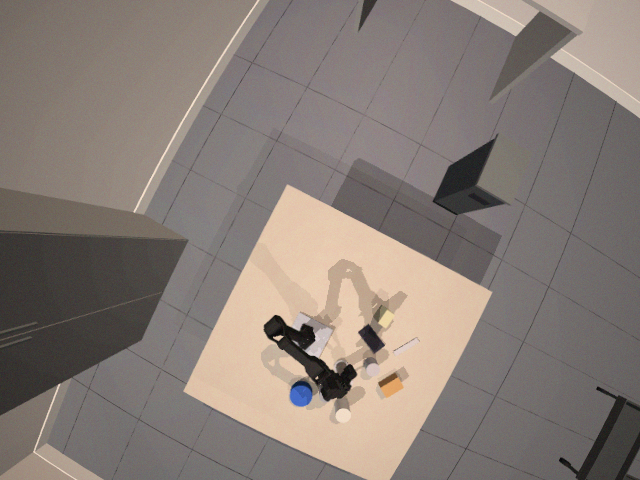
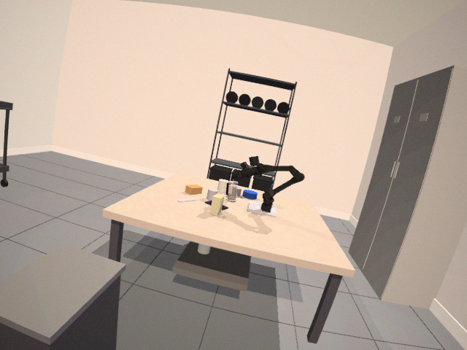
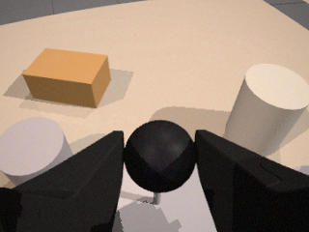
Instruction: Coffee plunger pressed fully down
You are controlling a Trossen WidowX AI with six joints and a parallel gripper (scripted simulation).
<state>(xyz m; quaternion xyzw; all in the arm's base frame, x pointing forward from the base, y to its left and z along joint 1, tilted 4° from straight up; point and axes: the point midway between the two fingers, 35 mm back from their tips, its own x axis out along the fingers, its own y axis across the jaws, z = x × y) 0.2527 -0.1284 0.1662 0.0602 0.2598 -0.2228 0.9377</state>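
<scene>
My gripper tip is now 9 cm above the coffee press and 1 cm past it. The rest, counted from my gripper tip: blue disc (20 cm to the right, 18 cm behind, 16 cm below); then yellow box (36 cm to the left, 13 cm below, 8 cm ahead); then orange box (27 cm ahead, 16 cm below, 1 cm to the left).
</scene>
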